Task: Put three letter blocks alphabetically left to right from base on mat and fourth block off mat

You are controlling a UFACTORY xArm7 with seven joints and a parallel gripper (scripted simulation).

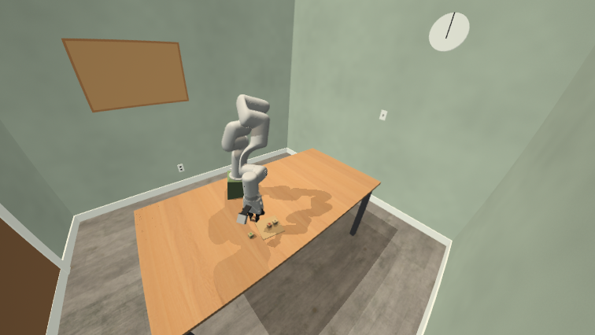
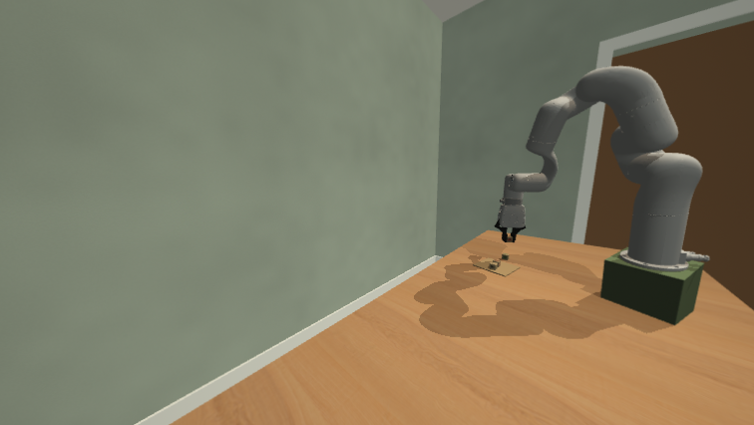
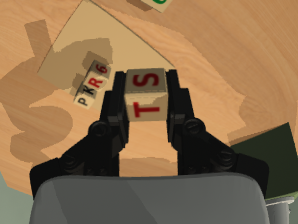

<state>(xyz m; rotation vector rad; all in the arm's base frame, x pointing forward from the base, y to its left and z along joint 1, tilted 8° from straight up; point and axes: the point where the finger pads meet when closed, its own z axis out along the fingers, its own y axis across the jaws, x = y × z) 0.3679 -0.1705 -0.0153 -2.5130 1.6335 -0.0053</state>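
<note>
Now: hand 12 cm above the tan mat, 8 cm to the right of it and 4 cm short of it. Round my hand: green-topped block 11 cm below, 4 cm to the right, 1 cm ahead.
</note>
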